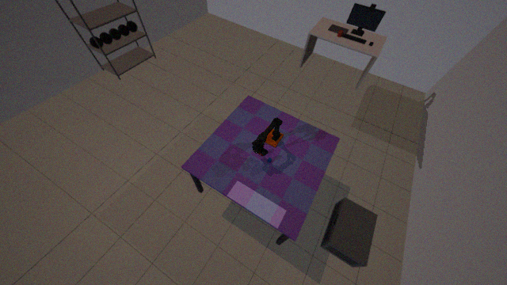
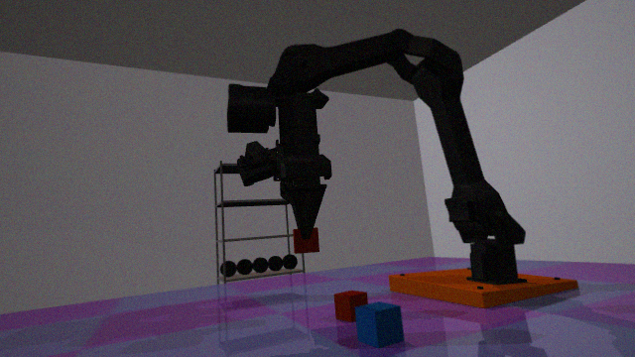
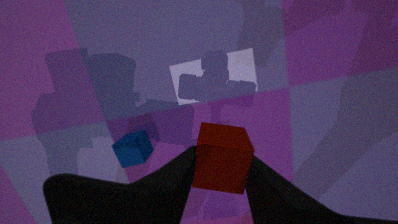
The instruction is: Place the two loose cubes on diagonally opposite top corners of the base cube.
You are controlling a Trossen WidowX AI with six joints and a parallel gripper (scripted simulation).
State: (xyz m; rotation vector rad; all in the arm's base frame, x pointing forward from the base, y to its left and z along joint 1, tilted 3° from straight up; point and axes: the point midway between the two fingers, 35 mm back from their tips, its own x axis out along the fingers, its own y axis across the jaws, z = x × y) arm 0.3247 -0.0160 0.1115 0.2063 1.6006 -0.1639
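My gripper tip is now 40 mm past the blue cube, 120 mm to the right of it and 90 mm above it.
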